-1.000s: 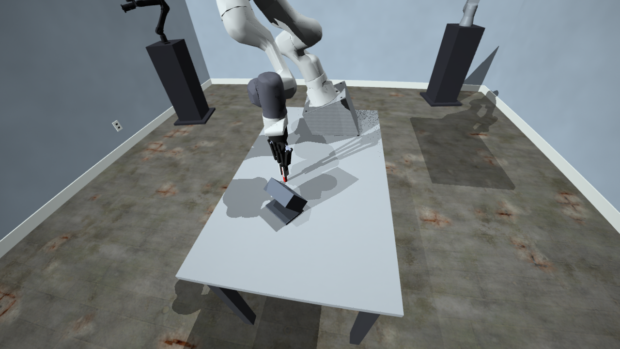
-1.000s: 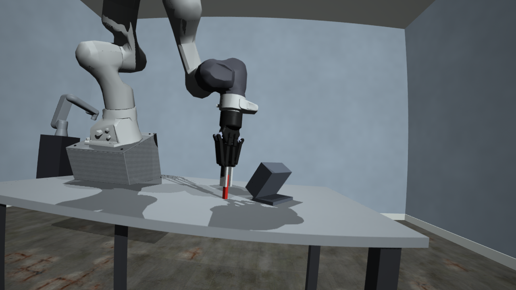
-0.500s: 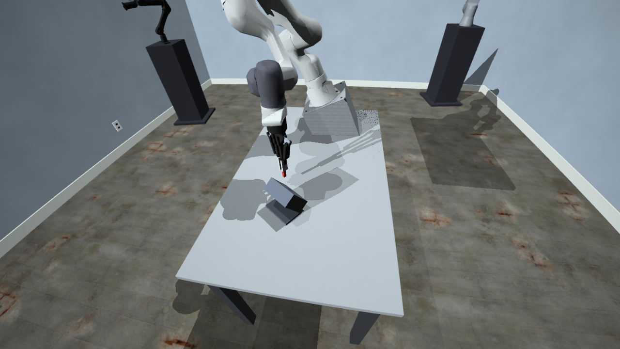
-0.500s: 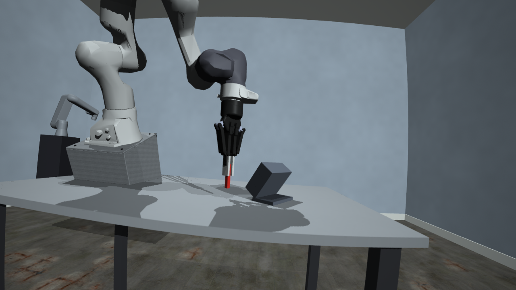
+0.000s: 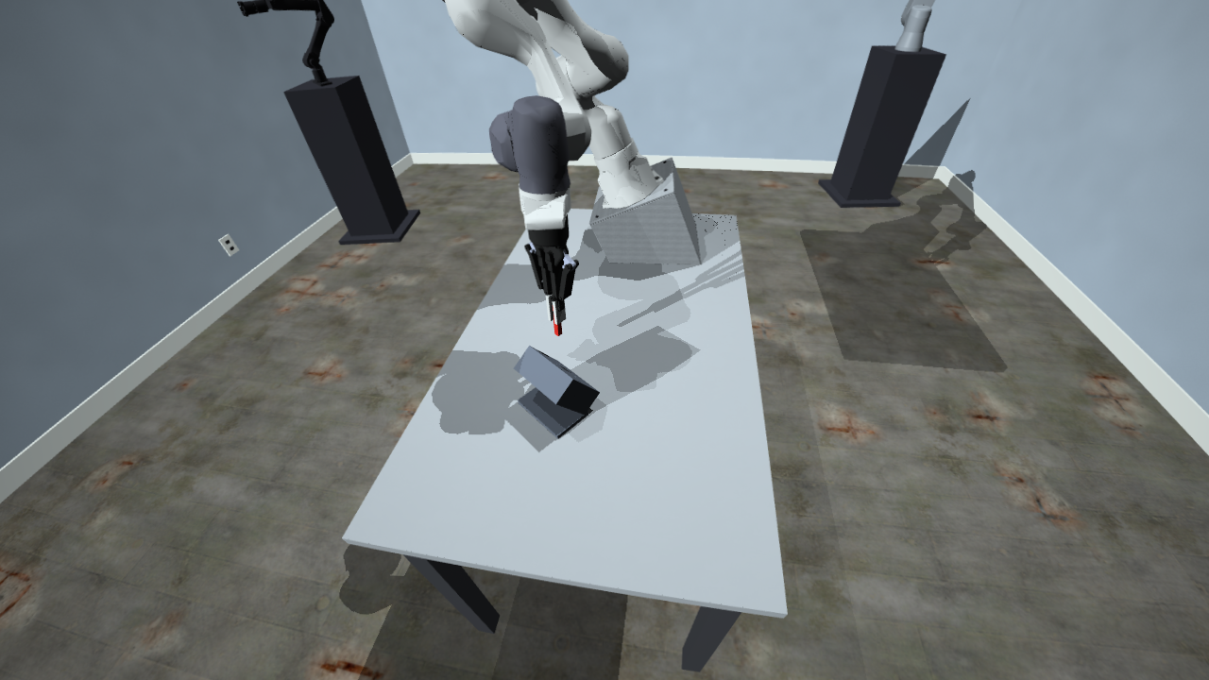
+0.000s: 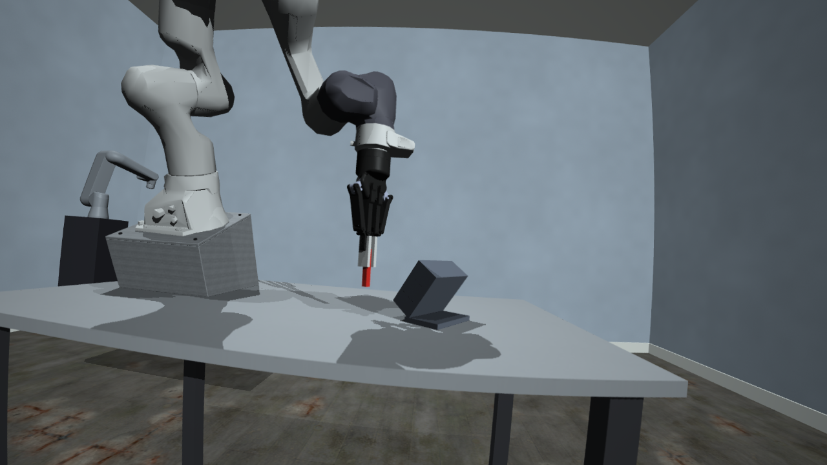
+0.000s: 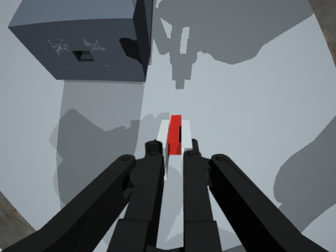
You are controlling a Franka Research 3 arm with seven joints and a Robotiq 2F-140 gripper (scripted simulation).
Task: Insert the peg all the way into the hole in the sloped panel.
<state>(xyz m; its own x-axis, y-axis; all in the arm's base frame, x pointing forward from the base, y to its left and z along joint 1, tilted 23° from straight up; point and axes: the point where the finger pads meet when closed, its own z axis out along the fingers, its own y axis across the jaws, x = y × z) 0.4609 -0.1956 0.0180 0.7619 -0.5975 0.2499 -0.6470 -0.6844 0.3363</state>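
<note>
The flat base plate lies 16 cm ahead of my hand, 14 cm below it and 1 cm to the right of it. The rest, counted from my hand: peg 3 cm below.
</note>
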